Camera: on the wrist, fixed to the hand. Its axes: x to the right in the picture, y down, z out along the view.
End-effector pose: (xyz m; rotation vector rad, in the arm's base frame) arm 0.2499 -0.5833 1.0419 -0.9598 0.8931 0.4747
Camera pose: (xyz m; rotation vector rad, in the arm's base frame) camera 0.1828 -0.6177 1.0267 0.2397 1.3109 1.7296
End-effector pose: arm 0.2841 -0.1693 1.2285 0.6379 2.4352 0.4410
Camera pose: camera 0.2761 -0.1620 1.3047 2.4710 1.2518 0.5592
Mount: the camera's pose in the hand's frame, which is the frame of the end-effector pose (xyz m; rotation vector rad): -0.0245 0.0368 -0.0630 0.2372 -0.2535 1.6003
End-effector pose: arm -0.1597 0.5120 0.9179 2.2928 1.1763 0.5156
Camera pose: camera -0.1839 0.4901 0.9876 -2.9292 0.9886 -0.5323
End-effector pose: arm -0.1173 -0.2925 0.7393 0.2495 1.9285 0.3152
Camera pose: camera -0.1660 -0.2720 0.7953 1.8731 1.1157 0.9971
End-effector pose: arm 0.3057 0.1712 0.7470 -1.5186 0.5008 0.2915
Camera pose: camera 0.2585 0.1135 0.7280 -0.5292 1.4020 1.5478
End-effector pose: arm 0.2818 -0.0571 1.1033 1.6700 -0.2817 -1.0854
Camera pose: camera 0.3283 -0.0152 1.1482 0.9253 -1.5972 0.0094
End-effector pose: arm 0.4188 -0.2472 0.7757 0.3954 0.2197 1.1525
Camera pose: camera 0.3550 -0.2449 0.7328 0.9907 -0.2763 2.6197
